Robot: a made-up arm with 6 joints. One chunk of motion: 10 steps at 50 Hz.
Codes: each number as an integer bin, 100 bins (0 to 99) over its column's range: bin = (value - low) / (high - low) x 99, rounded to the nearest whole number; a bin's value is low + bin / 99 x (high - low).
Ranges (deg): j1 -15..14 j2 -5..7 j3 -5..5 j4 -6..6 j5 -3..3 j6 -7..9
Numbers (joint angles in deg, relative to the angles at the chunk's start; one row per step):
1: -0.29 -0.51 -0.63 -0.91 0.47 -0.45
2: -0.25 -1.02 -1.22 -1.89 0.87 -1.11
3: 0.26 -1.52 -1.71 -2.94 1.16 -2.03
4: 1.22 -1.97 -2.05 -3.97 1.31 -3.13
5: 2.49 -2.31 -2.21 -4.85 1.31 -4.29
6: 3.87 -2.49 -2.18 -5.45 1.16 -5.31
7: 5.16 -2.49 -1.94 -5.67 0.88 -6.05
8: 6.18 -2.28 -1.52 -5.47 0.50 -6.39
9: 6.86 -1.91 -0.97 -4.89 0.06 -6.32
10: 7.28 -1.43 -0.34 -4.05 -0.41 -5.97
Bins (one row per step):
1: 50 37 43 42 57 41
2: 50 33 37 34 64 36
3: 52 29 33 25 69 31
4: 55 25 29 17 71 24
5: 60 22 28 9 71 17
6: 64 21 28 5 69 10
7: 69 21 30 3 64 6
8: 72 22 34 4 58 4
9: 75 25 40 9 50 4
10: 76 29 46 16 43 6

